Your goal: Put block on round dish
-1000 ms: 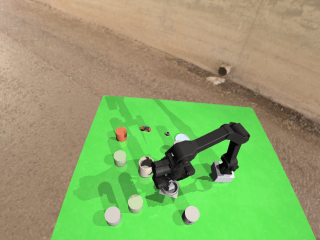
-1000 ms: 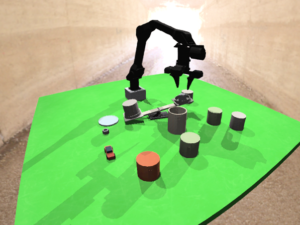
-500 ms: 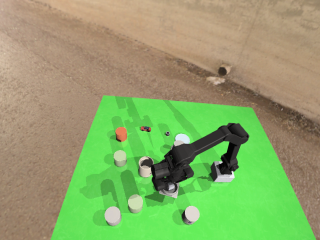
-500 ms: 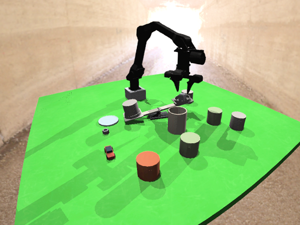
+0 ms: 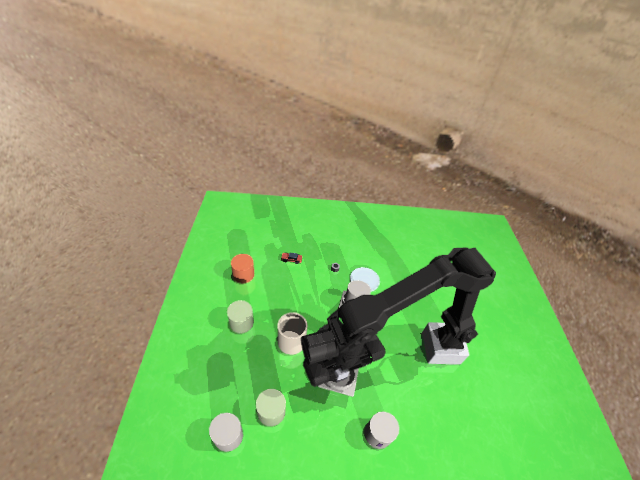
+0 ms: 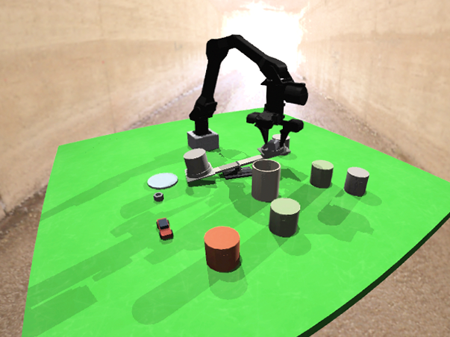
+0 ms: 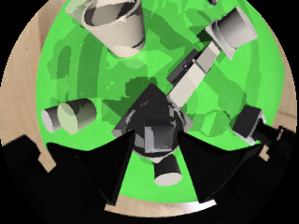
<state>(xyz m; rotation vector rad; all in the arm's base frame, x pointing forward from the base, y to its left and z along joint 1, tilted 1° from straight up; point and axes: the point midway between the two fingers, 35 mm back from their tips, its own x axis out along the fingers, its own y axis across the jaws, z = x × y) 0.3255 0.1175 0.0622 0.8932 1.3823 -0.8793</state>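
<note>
My gripper tip is now 11 cm past the pale blue round dish, 36 cm to the left of it and 8 cm above it. The rest, counted from my gripper tip: balance 3 cm behind, 12 cm to the right, 5 cm below; nut 1 cm behind, 40 cm to the right, 8 cm below; toy car 14 cm ahead, 43 cm to the right, 7 cm below.
</note>
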